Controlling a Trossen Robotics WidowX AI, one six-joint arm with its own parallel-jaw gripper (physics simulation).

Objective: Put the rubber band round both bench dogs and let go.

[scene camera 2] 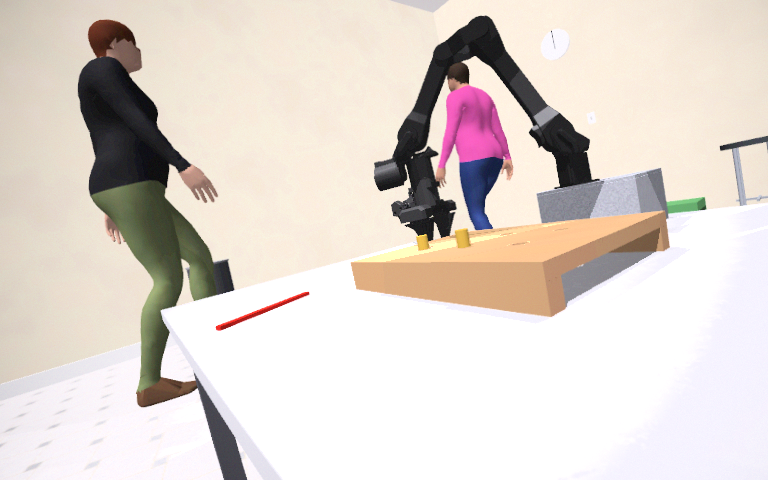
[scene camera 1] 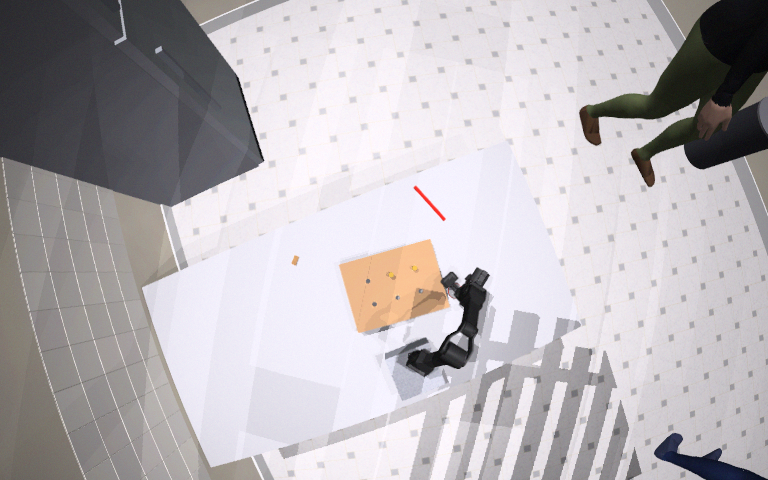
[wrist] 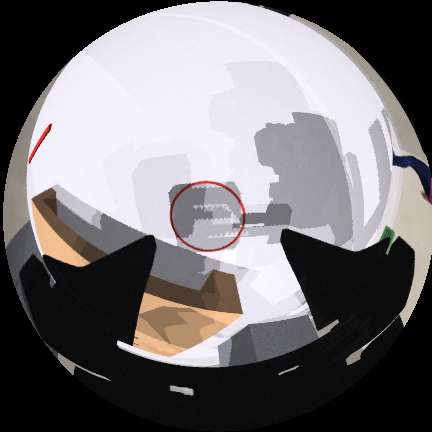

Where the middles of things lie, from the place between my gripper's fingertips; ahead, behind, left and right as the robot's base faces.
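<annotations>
With the wooden board [scene camera 2: 518, 269] as my reference, my hand is 80 mm short of it and 240 mm to the right of it.
</annotations>
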